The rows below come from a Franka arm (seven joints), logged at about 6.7 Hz.
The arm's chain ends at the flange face. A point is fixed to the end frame.
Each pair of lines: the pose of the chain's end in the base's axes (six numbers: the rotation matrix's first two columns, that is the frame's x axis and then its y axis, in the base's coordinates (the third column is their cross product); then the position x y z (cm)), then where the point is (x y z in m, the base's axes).
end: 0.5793 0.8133 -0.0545 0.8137 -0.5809 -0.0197 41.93 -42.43 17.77
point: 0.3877 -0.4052 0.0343
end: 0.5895 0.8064 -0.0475 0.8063 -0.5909 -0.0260 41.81 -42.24 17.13
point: 0.3866 -0.4016 0.0282
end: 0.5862 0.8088 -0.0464 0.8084 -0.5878 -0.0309 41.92 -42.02 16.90
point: 0.3871 -0.3990 0.0260
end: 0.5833 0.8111 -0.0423 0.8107 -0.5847 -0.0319 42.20 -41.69 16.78
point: 0.3901 -0.3952 0.0249
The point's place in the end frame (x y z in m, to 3 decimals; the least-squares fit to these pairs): 0.005 -0.034 0.144
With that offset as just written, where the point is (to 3 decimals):
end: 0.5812 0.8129 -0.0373 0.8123 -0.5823 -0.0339 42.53 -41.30 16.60
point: 0.393 -0.391 0.023
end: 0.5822 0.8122 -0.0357 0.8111 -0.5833 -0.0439 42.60 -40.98 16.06
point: 0.393 -0.386 0.018
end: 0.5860 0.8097 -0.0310 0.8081 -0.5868 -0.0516 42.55 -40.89 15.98
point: 0.392 -0.384 0.018
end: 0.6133 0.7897 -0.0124 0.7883 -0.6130 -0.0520 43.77 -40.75 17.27
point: 0.407 -0.380 0.031
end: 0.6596 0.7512 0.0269 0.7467 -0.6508 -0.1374 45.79 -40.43 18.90
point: 0.423 -0.362 0.051
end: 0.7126 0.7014 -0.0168 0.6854 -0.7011 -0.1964 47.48 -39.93 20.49
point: 0.434 -0.353 0.070
